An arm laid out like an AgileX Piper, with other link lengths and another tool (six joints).
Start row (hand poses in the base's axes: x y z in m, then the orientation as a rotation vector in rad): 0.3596, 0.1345, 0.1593, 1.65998, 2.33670, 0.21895
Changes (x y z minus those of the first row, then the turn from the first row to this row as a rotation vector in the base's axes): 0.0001, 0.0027, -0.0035, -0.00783, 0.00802, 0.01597; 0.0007, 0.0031, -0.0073, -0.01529, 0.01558, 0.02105; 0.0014, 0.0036, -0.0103, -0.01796, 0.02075, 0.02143; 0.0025, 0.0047, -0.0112, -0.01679, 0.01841, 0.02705; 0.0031, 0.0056, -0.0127, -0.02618, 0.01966, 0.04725; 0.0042, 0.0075, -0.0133, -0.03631, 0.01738, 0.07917; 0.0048, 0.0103, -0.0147, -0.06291, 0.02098, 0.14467; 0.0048, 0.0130, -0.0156, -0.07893, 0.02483, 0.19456; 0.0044, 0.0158, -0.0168, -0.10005, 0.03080, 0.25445; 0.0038, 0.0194, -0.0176, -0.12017, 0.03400, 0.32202; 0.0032, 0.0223, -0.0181, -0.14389, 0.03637, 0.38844; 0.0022, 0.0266, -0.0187, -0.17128, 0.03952, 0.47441; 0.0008, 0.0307, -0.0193, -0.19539, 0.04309, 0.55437; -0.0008, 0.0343, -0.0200, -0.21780, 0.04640, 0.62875; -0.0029, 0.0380, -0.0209, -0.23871, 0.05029, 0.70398; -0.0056, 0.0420, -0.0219, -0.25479, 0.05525, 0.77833; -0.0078, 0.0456, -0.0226, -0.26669, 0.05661, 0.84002; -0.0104, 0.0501, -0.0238, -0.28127, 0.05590, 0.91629; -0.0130, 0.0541, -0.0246, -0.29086, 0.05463, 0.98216; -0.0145, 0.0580, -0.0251, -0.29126, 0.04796, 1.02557
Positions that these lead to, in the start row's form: 0.3597, 0.1372, 0.1558, 1.64210, 2.35438, 0.20640; 0.3603, 0.1376, 0.1520, 1.63646, 2.36221, 0.19249; 0.3610, 0.1381, 0.1490, 1.63725, 2.36553, 0.18527; 0.3621, 0.1392, 0.1481, 1.63025, 2.36905, 0.18963; 0.3627, 0.1401, 0.1466, 1.60326, 2.38467, 0.18131; 0.3638, 0.1420, 0.1460, 1.56053, 2.40704, 0.17715; 0.3644, 0.1448, 0.1446, 1.47299, 2.45508, 0.15501; 0.3644, 0.1475, 0.1437, 1.40775, 2.49191, 0.14223; 0.3640, 0.1503, 0.1425, 1.32804, 2.53433, 0.12345; 0.3634, 0.1539, 0.1417, 1.23699, 2.57800, 0.10934; 0.3628, 0.1568, 0.1412, 1.14427, 2.61587, 0.09132; 0.3618, 0.1611, 0.1406, 1.02409, 2.66175, 0.07169; 0.3604, 0.1652, 0.1400, 0.91154, 2.70096, 0.05435; 0.3588, 0.1688, 0.1393, 0.80562, 2.73351, 0.03815; 0.3567, 0.1725, 0.1384, 0.69821, 2.76378, 0.02324; 0.3540, 0.1765, 0.1374, 0.59293, 2.79293, 0.01275; 0.3518, 0.1801, 0.1367, 0.50471, 2.81288, 0.00777; 0.3492, 0.1846, 0.1355, 0.39445, 2.83226, 0.00352; 0.3466, 0.1886, 0.1347, 0.29954, 2.84685, 0.00360; 0.3451, 0.1925, 0.1342, 0.23771, 2.85336, 0.01481
